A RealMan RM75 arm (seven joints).
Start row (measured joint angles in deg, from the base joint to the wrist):
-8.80, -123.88, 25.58, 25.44, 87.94, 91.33, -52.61
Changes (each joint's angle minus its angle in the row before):
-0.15, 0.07, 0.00, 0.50, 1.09, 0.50, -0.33
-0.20, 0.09, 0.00, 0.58, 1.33, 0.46, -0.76
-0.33, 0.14, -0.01, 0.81, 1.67, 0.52, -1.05
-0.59, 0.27, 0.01, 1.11, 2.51, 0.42, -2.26
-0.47, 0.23, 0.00, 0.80, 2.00, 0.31, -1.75
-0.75, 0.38, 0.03, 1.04, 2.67, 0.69, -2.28
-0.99, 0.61, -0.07, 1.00, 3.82, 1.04, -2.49
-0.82, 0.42, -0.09, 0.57, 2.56, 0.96, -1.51
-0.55, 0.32, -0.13, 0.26, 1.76, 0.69, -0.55
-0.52, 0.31, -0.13, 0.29, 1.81, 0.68, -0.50
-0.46, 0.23, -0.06, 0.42, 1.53, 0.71, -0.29
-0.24, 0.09, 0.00, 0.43, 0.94, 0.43, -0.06
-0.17, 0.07, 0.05, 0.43, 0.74, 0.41, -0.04
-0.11, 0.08, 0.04, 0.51, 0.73, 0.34, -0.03
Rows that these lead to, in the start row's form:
-8.95, -123.81, 25.58, 25.94, 89.03, 91.83, -52.94
-9.15, -123.72, 25.58, 26.52, 90.36, 92.29, -53.70
-9.48, -123.58, 25.57, 27.33, 92.03, 92.81, -54.75
-10.07, -123.31, 25.58, 28.44, 94.54, 93.23, -57.01
-10.54, -123.08, 25.58, 29.24, 96.54, 93.54, -58.76
-11.29, -122.70, 25.61, 30.28, 99.21, 94.23, -61.04
-12.28, -122.09, 25.54, 31.28, 103.03, 95.27, -63.53
-13.10, -121.67, 25.45, 31.85, 105.59, 96.23, -65.04
-13.65, -121.35, 25.32, 32.11, 107.35, 96.92, -65.59
-14.17, -121.04, 25.19, 32.40, 109.16, 97.60, -66.09
-14.63, -120.81, 25.13, 32.82, 110.69, 98.31, -66.38
-14.87, -120.72, 25.13, 33.25, 111.63, 98.74, -66.44
-15.04, -120.65, 25.18, 33.68, 112.37, 99.15, -66.48
-15.15, -120.57, 25.22, 34.19, 113.10, 99.49, -66.51

